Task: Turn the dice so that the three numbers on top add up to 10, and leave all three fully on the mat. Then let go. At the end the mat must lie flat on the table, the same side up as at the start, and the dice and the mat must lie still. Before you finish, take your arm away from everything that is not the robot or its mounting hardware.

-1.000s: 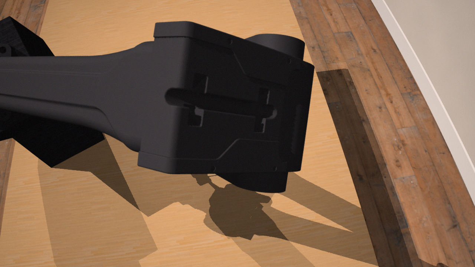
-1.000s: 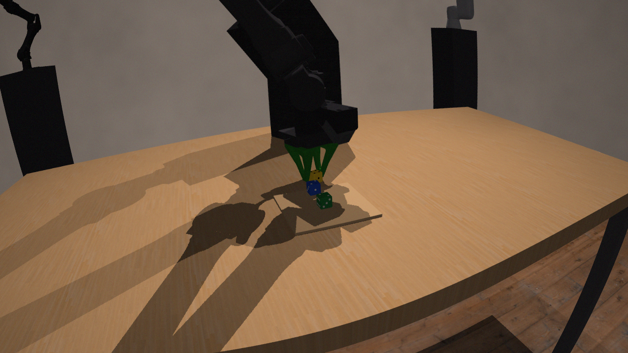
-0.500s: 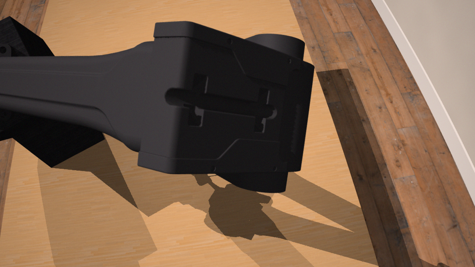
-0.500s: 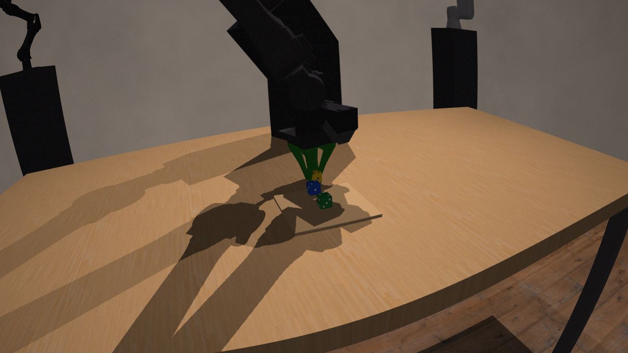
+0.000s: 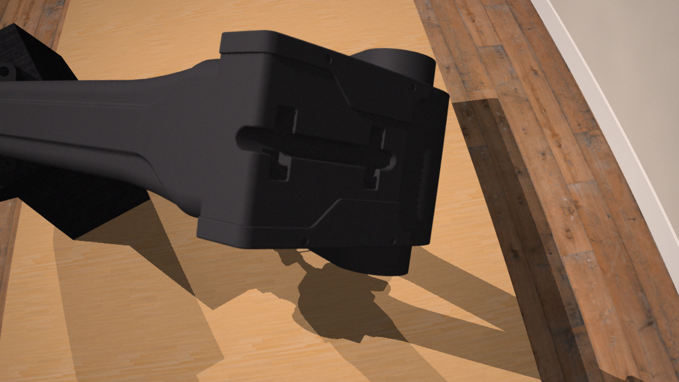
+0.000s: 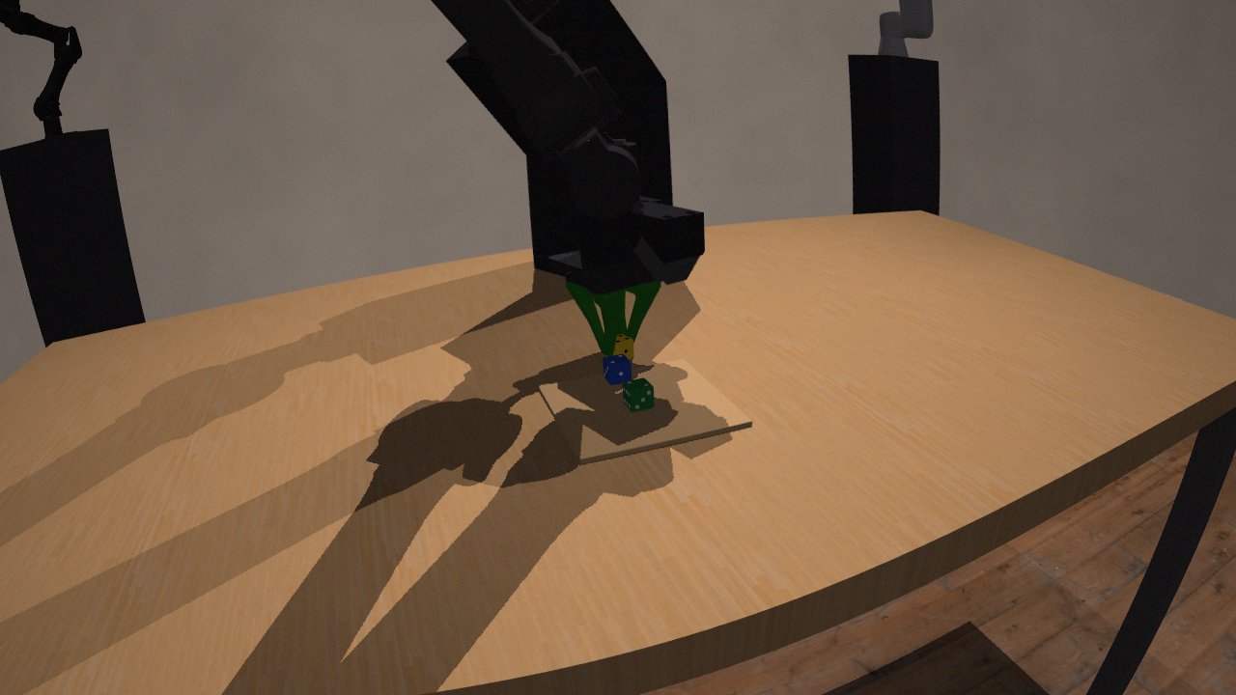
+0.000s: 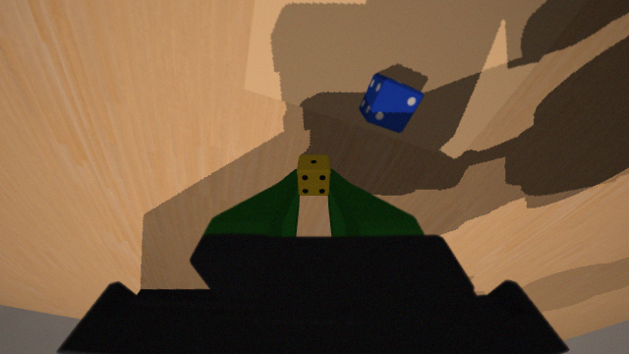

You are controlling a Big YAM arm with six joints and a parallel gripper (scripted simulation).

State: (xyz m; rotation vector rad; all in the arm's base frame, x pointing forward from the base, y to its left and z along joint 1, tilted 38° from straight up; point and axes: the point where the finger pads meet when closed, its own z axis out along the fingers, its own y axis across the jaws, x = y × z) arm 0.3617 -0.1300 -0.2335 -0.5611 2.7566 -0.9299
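The yellow die is 1 cm ahead of my hand. Also, from my hand: green die 12 cm ahead, 2 cm to the right; then blue die 6 cm ahead, 2 cm to the right; then tan mat 11 cm ahead, 2 cm to the right, 1 cm below.
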